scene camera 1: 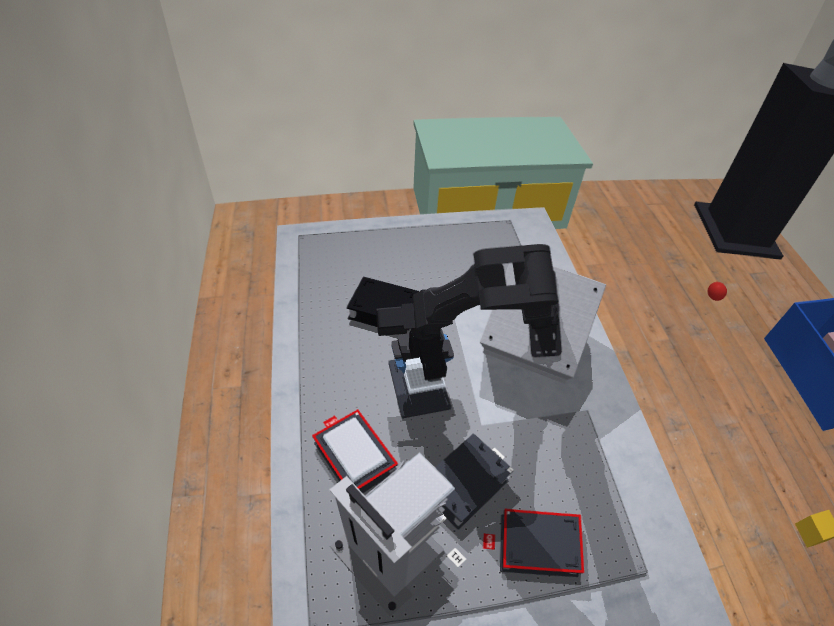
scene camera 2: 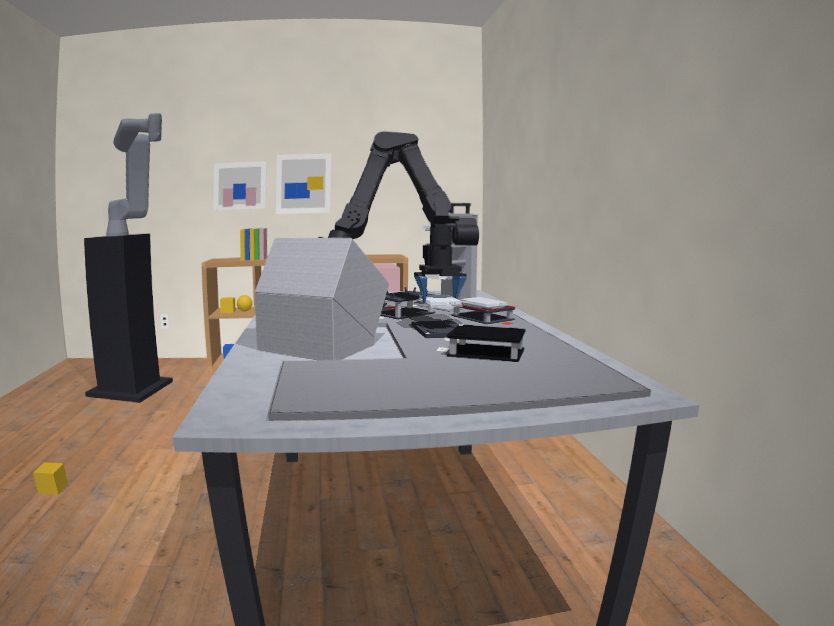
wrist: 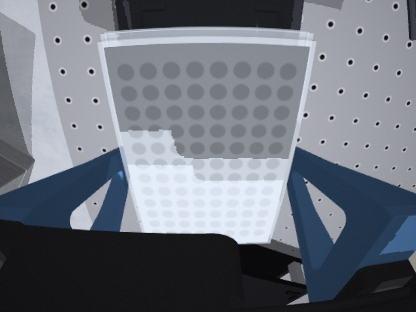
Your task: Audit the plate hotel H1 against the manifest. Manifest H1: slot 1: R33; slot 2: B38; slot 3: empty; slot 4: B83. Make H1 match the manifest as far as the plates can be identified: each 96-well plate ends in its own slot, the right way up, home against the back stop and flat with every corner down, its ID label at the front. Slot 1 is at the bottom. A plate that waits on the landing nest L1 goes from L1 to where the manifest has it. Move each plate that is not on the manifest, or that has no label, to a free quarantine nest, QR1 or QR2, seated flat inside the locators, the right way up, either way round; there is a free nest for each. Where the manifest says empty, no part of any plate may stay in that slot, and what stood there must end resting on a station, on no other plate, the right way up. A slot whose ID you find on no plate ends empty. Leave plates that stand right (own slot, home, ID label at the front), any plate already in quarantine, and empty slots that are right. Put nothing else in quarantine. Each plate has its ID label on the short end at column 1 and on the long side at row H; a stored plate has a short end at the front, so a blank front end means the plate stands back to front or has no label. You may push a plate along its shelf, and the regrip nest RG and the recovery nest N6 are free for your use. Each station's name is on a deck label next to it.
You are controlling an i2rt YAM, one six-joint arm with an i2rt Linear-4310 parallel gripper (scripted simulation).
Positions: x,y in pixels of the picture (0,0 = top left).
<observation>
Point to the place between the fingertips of the gripper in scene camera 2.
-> At 439,302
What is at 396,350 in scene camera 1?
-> The gripper.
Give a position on a flat dark nest N6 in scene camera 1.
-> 423,403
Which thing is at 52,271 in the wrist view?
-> The gripper.
</observation>
